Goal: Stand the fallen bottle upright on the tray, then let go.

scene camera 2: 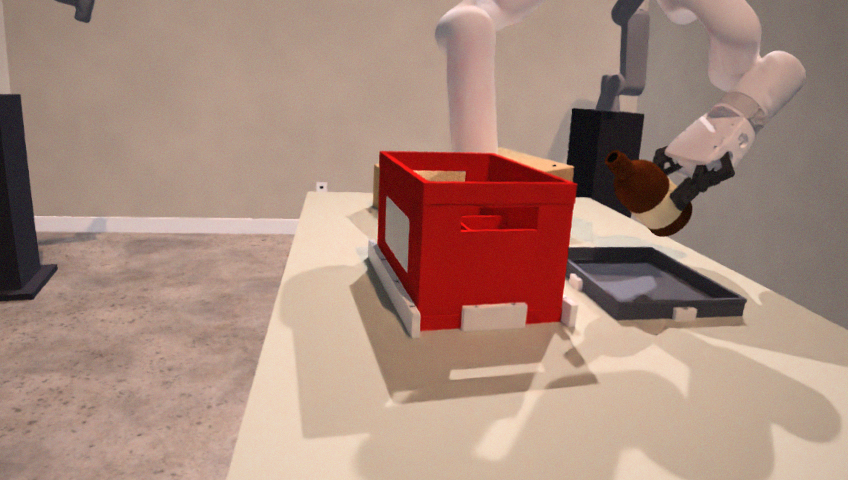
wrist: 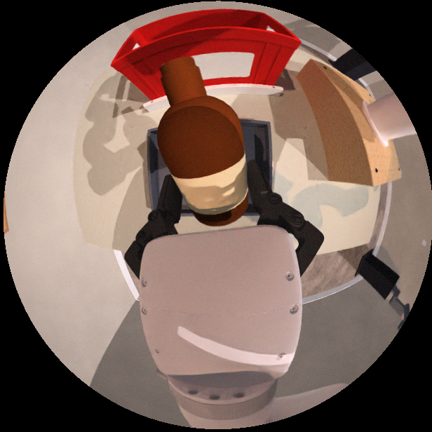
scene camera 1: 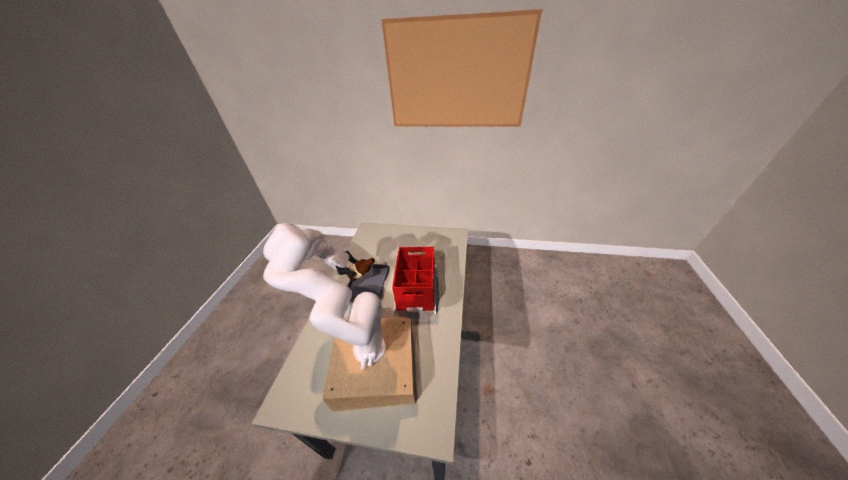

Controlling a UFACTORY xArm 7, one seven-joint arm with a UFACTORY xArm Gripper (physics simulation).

Observation:
I see a brown bottle (scene camera 2: 641,186).
The brown bottle shows as well in the wrist view (wrist: 200,138).

